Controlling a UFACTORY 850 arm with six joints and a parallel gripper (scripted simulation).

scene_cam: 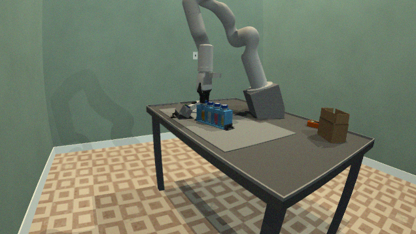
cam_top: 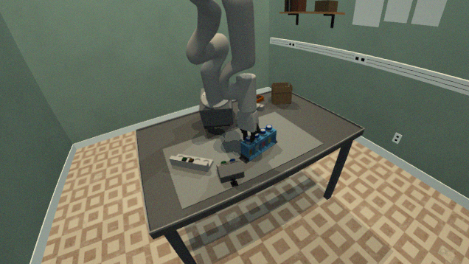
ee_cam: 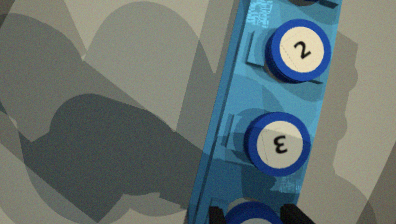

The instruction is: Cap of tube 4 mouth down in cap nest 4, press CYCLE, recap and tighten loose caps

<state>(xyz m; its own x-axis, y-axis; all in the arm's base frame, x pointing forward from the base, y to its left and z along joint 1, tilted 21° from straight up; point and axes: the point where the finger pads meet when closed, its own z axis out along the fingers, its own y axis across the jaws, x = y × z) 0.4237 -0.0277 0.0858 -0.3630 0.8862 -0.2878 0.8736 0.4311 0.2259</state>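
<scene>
My hand is 10 mm above the blue cap marked 4. Round my hand: blue key: 30 mm ahead, 120 mm to the right, 60 mm below; green key: 20 mm ahead, 170 mm to the right, 60 mm below; grey key housing: 50 mm ahead, 150 mm to the right, 80 mm below.
</scene>
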